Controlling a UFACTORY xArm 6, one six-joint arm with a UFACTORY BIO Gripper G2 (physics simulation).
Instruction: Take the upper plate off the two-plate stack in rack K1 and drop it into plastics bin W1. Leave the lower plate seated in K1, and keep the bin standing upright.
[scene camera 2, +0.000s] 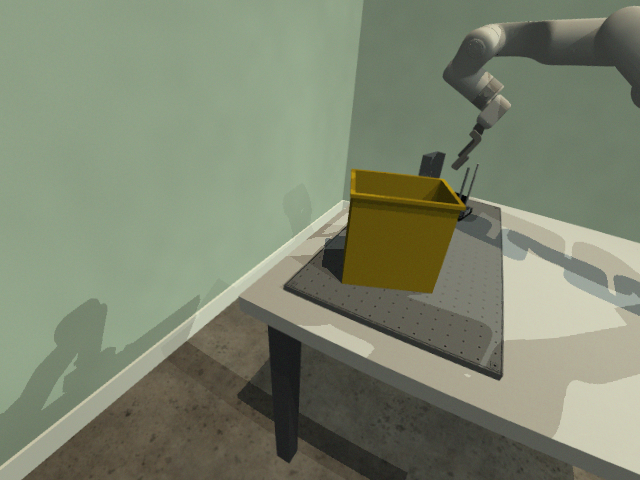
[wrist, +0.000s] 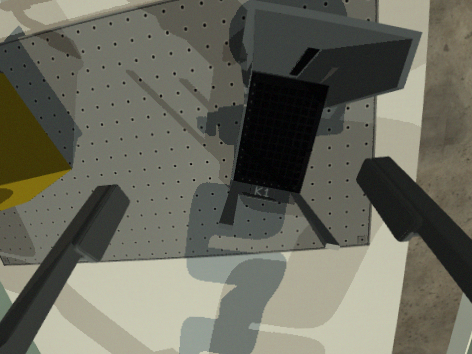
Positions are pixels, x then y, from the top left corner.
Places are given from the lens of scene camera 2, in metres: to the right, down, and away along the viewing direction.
my gripper (scene camera 2: 457, 162): 0.37, -0.21, 0.76
yellow bin W1 (scene camera 2: 399, 228): 0.13, -0.02, 0.47
